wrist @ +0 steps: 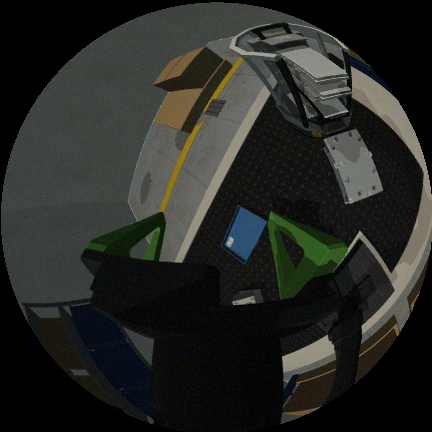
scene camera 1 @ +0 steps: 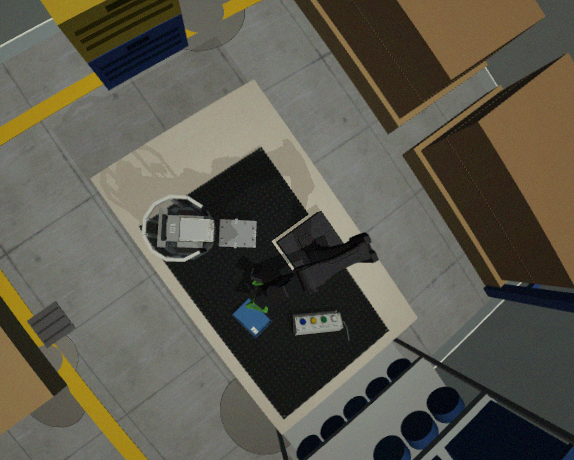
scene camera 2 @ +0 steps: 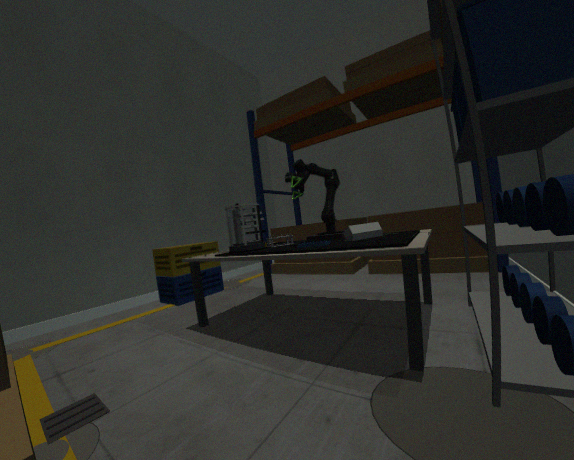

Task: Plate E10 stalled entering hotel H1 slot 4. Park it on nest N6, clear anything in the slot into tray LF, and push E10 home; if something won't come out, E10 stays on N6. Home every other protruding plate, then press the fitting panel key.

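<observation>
My gripper is open and empty, high above the mat near the blue tray. Hotel H1 stands inside a clear guard with a pale rim. Several light plates stick out of it toward the nest block in the wrist view, the top plate among them. Which one is E10 cannot be told. The grey nest block lies beside the hotel; no plate shows on it. The blue tray looks empty. The key panel has blue, yellow, green and white keys.
The arm's dark base plate is at the mat's far side. The black mat lies on a pale table. A shelf rack with blue bins stands beyond one table end, crates beyond the other.
</observation>
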